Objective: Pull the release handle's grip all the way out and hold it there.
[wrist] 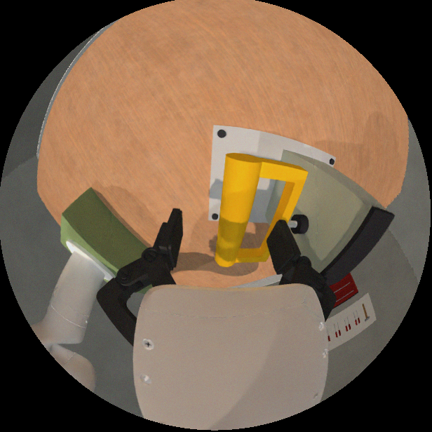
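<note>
The release handle is a yellow frame with a thick round yellow grip on its left side. It stands beside a grey-green housing over a light grey base plate with dark bolts. My gripper is open, with nothing between its pads. The near end of the grip shows between the two fingertips, closer to the right one. The right fingertip overlaps the near right corner of the yellow frame in the view; I cannot tell whether they touch.
A black knob sticks out of the housing, which has a black end face. A green block joined to a pale robot arm is at left. A red slotted piece and a white tool card are at lower right.
</note>
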